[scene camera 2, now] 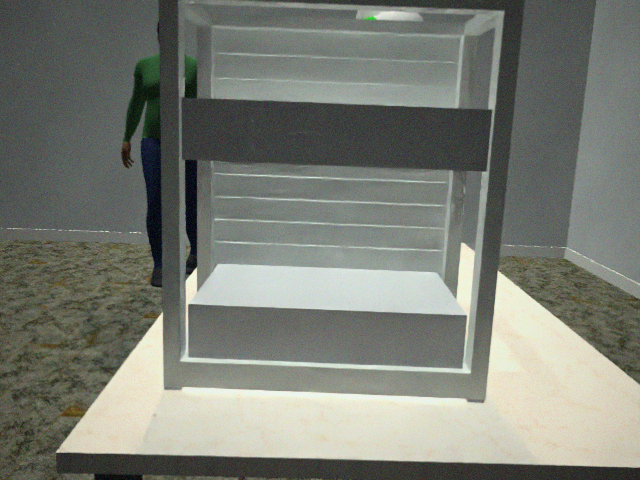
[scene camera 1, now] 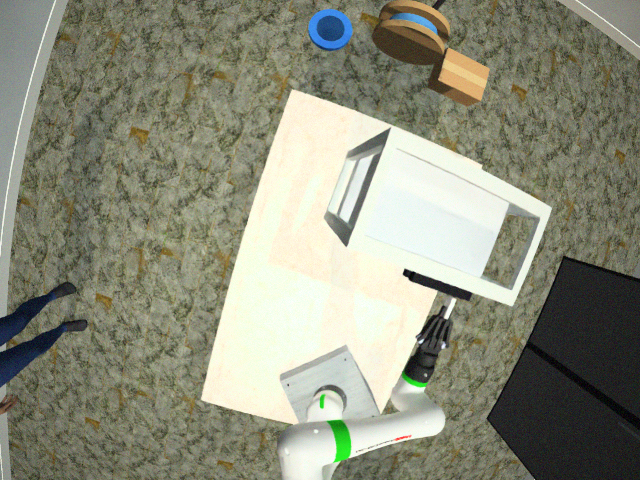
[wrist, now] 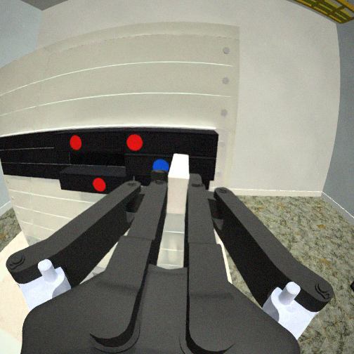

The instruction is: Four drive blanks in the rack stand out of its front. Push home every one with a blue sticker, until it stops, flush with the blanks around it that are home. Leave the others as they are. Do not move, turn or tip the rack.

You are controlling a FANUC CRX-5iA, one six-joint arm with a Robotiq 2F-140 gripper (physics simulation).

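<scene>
The rack [scene camera 1: 413, 260] [scene camera 2: 172, 206] [wrist: 125, 80] stands upright on the table. Its black blanks [scene camera 1: 439, 285] form a band across the front. In the wrist view, a blue sticker [wrist: 160, 165] is on the right part of the lower row. Red stickers are at the upper left [wrist: 75, 142], the upper middle [wrist: 134, 142] and on a lower-left blank [wrist: 99, 184] that plainly stands out. My gripper [scene camera 1: 450, 305] [wrist: 179, 167] is shut and empty; its pale tips are just right of the blue sticker, close before the blanks. Contact cannot be told. Dark finger parts hide the area below the sticker.
The table [scene camera 1: 268, 304] [scene camera 2: 310, 434] carries the rack and my arm's grey base plate [scene camera 1: 356, 379]. Large black panels [scene camera 1: 578, 351] lie right of the rack. A cable spool [scene camera 1: 408, 38], a carton [scene camera 1: 465, 74] and a blue round object [scene camera 1: 315, 31] are beyond the table. A person [scene camera 2: 149, 87] stands behind the rack.
</scene>
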